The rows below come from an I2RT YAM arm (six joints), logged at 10 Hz.
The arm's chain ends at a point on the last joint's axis. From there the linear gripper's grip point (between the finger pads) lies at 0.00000 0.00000 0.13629 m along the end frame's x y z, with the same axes.
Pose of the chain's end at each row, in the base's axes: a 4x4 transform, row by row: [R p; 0 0 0 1], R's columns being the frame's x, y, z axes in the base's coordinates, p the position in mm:
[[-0.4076 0.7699 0.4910 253.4], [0.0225 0.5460 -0.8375 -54.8], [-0.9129 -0.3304 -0.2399 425.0], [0 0 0 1]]
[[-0.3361 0.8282 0.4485 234.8], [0.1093 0.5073 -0.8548 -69.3], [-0.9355 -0.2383 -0.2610 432.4], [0 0 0 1]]
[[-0.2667 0.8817 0.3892 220.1], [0.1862 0.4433 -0.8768 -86.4], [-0.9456 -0.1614 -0.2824 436.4], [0 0 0 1]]
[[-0.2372 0.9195 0.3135 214.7], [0.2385 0.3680 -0.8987 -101.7], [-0.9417 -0.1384 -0.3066 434.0], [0 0 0 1]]
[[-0.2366 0.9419 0.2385 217.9], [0.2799 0.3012 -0.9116 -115.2], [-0.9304 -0.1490 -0.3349 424.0], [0 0 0 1]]
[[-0.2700 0.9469 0.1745 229.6], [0.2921 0.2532 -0.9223 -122.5], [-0.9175 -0.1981 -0.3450 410.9], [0 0 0 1]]
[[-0.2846 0.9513 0.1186 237.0], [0.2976 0.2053 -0.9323 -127.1], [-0.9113 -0.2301 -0.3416 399.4], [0 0 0 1]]
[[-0.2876 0.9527 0.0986 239.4], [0.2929 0.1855 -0.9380 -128.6], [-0.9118 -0.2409 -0.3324 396.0], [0 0 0 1]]
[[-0.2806 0.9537 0.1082 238.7], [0.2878 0.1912 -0.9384 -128.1], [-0.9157 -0.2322 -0.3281 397.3], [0 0 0 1]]
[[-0.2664 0.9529 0.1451 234.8], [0.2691 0.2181 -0.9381 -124.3], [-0.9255 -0.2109 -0.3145 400.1], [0 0 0 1]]
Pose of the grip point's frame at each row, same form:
[[-0.4076 0.7699 0.4910 320.3], [0.0225 0.5460 -0.8375 -168.9], [-0.9129 -0.3304 -0.2399 392.3], [0 0 0 1]]
[[-0.3361 0.8282 0.4485 295.9], [0.1093 0.5073 -0.8548 -185.8], [-0.9355 -0.2383 -0.2610 396.8], [0 0 0 1]]
[[-0.2667 0.8817 0.3892 273.1], [0.1862 0.4433 -0.8768 -205.9], [-0.9456 -0.1614 -0.2824 397.9], [0 0 0 1]]
[[-0.2372 0.9195 0.3135 257.4], [0.2385 0.3680 -0.8987 -224.2], [-0.9417 -0.1384 -0.3066 392.2], [0 0 0 1]]
[[-0.2366 0.9419 0.2385 250.4], [0.2799 0.3012 -0.9116 -239.4], [-0.9304 -0.1490 -0.3349 378.4], [0 0 0 1]]
[[-0.2700 0.9469 0.1745 253.4], [0.2921 0.2532 -0.9223 -248.2], [-0.9175 -0.1981 -0.3450 363.9], [0 0 0 1]]
[[-0.2846 0.9513 0.1186 253.2], [0.2976 0.2053 -0.9323 -254.2], [-0.9113 -0.2301 -0.3416 352.8], [0 0 0 1]]
[[-0.2876 0.9527 0.0986 252.8], [0.2929 0.1855 -0.9380 -256.4], [-0.9118 -0.2409 -0.3324 350.7], [0 0 0 1]]
[[-0.2806 0.9537 0.1082 253.4], [0.2878 0.1912 -0.9384 -256.0], [-0.9157 -0.2322 -0.3281 352.6], [0 0 0 1]]
[[-0.2664 0.9529 0.1451 254.6], [0.2691 0.2181 -0.9381 -252.2], [-0.9255 -0.2109 -0.3145 357.2], [0 0 0 1]]

